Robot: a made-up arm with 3 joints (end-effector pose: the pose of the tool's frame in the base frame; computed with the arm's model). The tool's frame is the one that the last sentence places. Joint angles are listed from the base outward.
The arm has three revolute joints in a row. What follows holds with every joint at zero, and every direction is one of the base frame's. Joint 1 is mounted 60 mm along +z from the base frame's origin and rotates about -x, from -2.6 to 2.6 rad. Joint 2 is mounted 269 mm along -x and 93.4 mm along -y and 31.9 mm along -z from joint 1 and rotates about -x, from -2.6 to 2.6 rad. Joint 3 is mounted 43.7 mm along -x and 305.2 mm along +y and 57.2 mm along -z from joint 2 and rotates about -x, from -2.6 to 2.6 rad. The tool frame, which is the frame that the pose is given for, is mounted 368.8 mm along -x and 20.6 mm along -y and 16.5 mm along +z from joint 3; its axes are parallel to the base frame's.
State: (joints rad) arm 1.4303 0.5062 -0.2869
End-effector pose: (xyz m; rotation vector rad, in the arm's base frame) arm -0.6815 -0.1892 -0.0973 -1.6496 0.0000 0.0000
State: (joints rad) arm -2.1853 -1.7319 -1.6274
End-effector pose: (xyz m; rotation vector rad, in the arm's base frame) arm -0.6815 -0.1822 -0.1447 -0.7386 0.0000 0.0000
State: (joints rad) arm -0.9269 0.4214 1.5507
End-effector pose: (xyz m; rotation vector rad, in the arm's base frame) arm -0.6815 0.2681 0.0900 -1.0452 0.0000 0.0000
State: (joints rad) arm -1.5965 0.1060 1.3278
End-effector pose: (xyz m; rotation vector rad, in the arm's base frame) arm -0.6815 0.0928 0.2800 0.1627 0.0000 0.0000
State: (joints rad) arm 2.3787 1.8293 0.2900
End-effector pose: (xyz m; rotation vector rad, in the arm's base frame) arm -0.6815 -0.0637 0.4188 1.7852 0.0000 0.0000
